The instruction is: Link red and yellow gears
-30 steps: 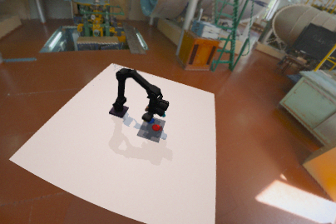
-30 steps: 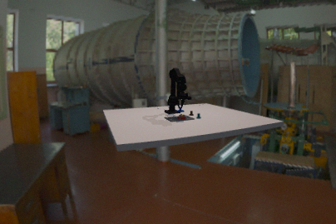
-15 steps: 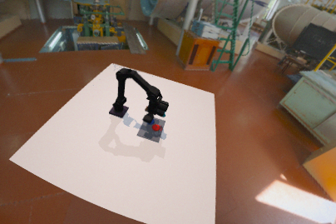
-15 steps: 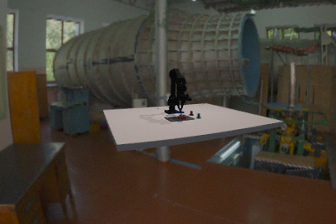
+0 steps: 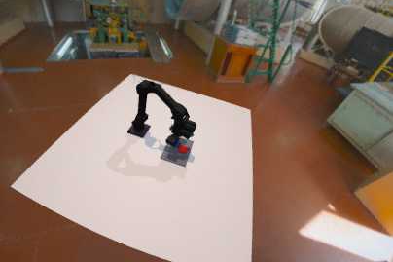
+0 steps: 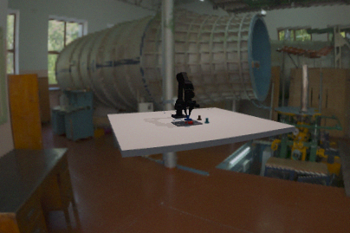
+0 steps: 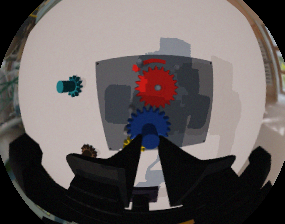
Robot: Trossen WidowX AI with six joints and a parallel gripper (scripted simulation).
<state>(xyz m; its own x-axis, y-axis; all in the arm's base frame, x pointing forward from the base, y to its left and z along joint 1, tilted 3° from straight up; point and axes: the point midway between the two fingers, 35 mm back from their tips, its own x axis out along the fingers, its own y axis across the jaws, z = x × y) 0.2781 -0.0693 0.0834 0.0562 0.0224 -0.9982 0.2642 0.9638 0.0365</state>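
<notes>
Now: gripper tip 40 mm past the yellow gear, 40 mm above it and 30 mm to the right of it. Round my gripper tip: red arrow: 90 mm ahead, 40 mm below, 20 mm to the right; red gear: 60 mm ahead, 40 mm below, 20 mm to the right; blue gear: 10 mm below.
</notes>
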